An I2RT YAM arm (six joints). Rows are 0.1 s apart.
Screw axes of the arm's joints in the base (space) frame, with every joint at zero. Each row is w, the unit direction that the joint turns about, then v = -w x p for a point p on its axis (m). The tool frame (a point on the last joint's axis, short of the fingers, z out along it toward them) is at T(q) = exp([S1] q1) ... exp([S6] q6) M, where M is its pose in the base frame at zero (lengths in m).
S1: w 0 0 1 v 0 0 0
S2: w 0 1 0 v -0.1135 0 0.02
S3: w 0 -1 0 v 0.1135 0 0.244
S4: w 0 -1 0 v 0.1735 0 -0.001
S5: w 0 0 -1 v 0 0.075 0
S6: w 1 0 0 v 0 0.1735 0
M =
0 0 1 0.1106
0 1 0 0
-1 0 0 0.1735
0 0 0 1
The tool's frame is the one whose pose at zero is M.
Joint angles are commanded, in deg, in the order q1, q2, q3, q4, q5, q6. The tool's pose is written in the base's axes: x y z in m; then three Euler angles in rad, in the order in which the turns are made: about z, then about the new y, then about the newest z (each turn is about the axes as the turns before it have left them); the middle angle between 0 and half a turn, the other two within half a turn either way. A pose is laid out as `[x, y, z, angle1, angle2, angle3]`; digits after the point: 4 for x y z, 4 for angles.
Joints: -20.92, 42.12, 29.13, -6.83, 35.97, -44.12
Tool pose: [0.1542, -0.0813, 0.2591, -1.0222, 1.8488, -0.9787]
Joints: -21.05, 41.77, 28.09, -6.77, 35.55, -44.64
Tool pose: [0.1529, -0.0810, 0.2537, -1.0190, 1.8590, -0.9926]
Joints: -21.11, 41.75, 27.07, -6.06, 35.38, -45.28
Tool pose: [0.1527, -0.0810, 0.2488, -1.0179, 1.8637, -1.0061]
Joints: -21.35, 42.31, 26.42, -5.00, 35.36, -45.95
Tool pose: [0.1537, -0.0822, 0.2451, -1.0222, 1.8659, -1.0194]
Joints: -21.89, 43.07, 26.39, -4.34, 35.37, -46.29
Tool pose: [0.1549, -0.0845, 0.2440, -1.0322, 1.8676, -1.0268]
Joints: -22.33, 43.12, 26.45, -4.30, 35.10, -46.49
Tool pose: [0.1546, -0.0856, 0.2442, -1.0349, 1.8679, -1.0283]
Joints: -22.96, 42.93, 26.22, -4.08, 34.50, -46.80
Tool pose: [0.1535, -0.0869, 0.2437, -1.0347, 1.8677, -1.0286]
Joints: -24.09, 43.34, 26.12, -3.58, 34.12, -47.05
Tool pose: [0.1530, -0.0903, 0.2427, -1.0476, 1.8692, -1.0311]
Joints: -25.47, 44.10, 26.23, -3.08, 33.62, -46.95
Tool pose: [0.1529, -0.0947, 0.2421, -1.0632, 1.8731, -1.0283]
